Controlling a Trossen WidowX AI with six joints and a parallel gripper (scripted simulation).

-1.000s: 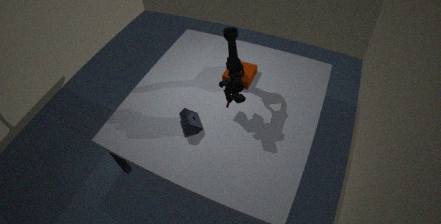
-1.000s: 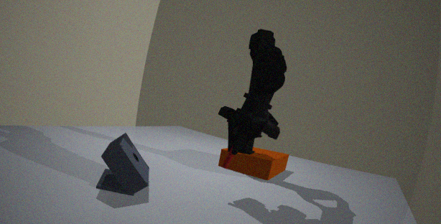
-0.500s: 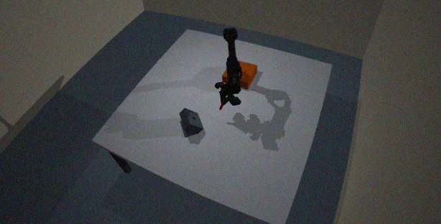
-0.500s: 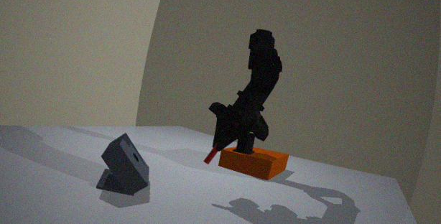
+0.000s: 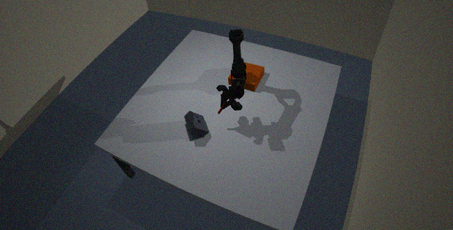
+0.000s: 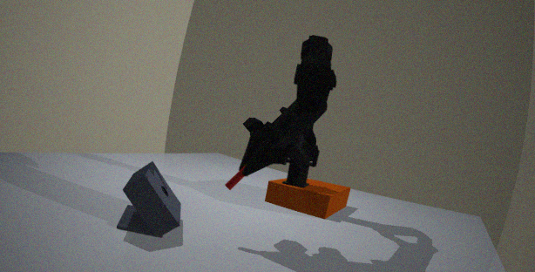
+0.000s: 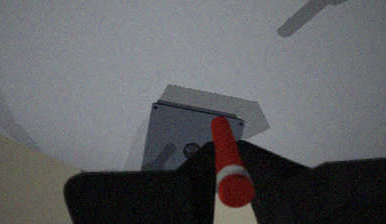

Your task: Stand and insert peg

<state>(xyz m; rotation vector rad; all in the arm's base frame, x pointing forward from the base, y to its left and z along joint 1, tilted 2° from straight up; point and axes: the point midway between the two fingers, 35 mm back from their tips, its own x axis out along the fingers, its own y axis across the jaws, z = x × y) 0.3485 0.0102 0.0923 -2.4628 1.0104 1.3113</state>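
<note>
The sloped panel lies 140 mm to the right of my gripper tip, 90 mm ahead of it and 80 mm below it. From my gripper tip the other things lie so: red peg: 10 mm to the left, 10 mm behind, 10 mm above.
</note>
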